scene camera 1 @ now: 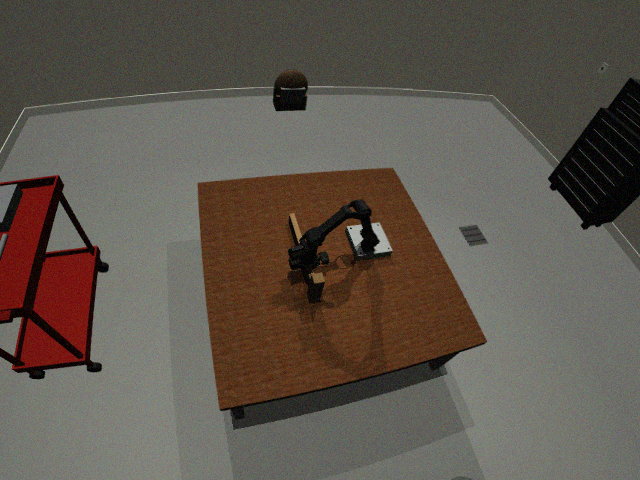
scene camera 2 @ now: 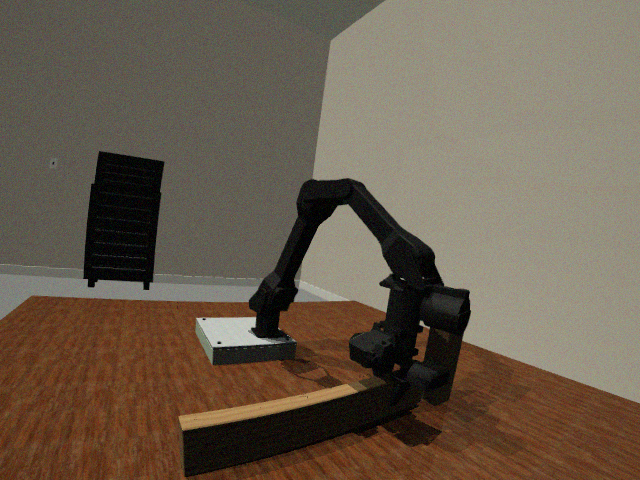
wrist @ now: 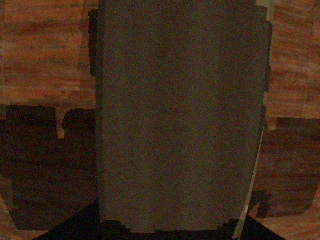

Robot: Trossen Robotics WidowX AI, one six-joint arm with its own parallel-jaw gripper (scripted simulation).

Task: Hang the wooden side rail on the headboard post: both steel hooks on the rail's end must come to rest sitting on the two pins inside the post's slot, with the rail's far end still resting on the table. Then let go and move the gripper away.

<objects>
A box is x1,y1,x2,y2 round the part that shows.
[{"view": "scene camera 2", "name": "my gripper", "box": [349,316,449,406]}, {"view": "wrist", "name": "my gripper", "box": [32,199,284,239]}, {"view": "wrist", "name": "wooden side rail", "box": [95,0,274,239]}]
</objects>
